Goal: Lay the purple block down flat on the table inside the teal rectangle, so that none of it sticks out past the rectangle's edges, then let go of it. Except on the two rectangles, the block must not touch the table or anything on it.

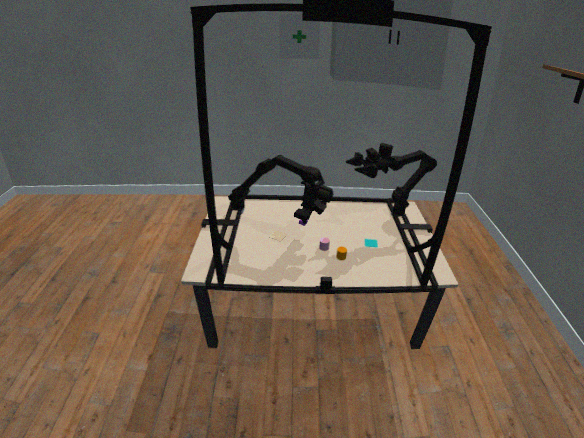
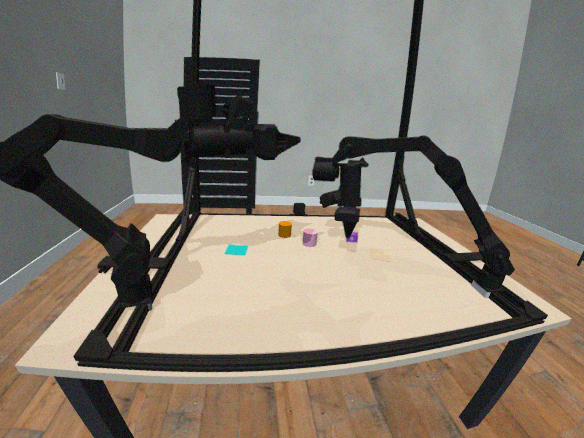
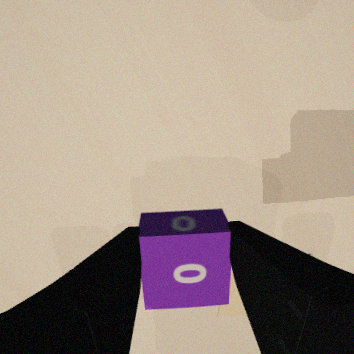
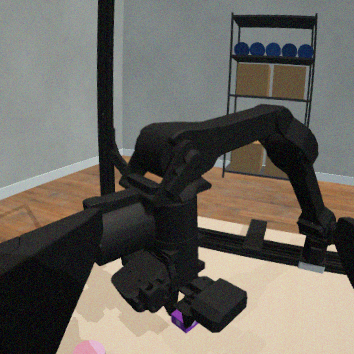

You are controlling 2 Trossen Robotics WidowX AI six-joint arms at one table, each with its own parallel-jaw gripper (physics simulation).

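Frame: origin at the left arm's base, x ahead, y left, z up, level; metres.
Where they show: left gripper, fingertip midpoint: point(image 1: 305, 221) point(image 2: 348, 235) point(image 3: 183, 235) point(image 4: 179, 319); right gripper, fingertip midpoint: point(image 1: 350, 165) point(image 2: 289, 138) point(image 4: 222, 225); left arm's base, link origin: point(image 1: 237, 207) point(image 2: 488, 285) point(image 4: 312, 257); right arm's base, link origin: point(image 1: 398, 213) point(image 2: 135, 296).
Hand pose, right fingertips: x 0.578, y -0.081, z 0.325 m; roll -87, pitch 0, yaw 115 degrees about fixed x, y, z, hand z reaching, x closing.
Observation:
Each offset is from my right fingertips to the top centre of the thing. "*": to the spot under its first point. Level surfaces: height alone.
My left gripper point(image 1: 301, 218) point(image 2: 349, 233) point(image 4: 179, 319) points down and is shut on the purple block @[0.205 m back, 0.099 m right, 0.257 m down] point(image 1: 301, 222) point(image 2: 354, 237) point(image 3: 185, 267) point(image 4: 181, 321), a small cube marked with a white "0". It holds the block a little above the table @[0.344 m down] point(image 1: 255, 261), between the pale cream rectangle @[* 0.324 m back, 0.144 m right, 0.343 m down] point(image 1: 277, 237) point(image 2: 380, 255) and the pink cylinder @[0.095 m back, 0.198 m right, 0.298 m down] point(image 1: 324, 243). The teal rectangle @[* 0.132 m ahead, 0.137 m right, 0.343 m down] point(image 1: 370, 243) point(image 2: 236, 249) lies flat on the table, well away from the block, past the two cylinders. My right gripper point(image 1: 356, 165) point(image 2: 294, 140) is open and empty, raised high above the table.
A pink cylinder point(image 2: 309, 237) point(image 4: 89, 348) and an orange cylinder @[0.014 m back, 0.260 m right, 0.299 m down] point(image 1: 341, 253) point(image 2: 285, 228) stand between the block and the teal rectangle. Black frame rails point(image 2: 290, 358) border the table and tall posts point(image 1: 203, 152) rise at its sides. A shelf rack point(image 4: 230, 105) stands behind.

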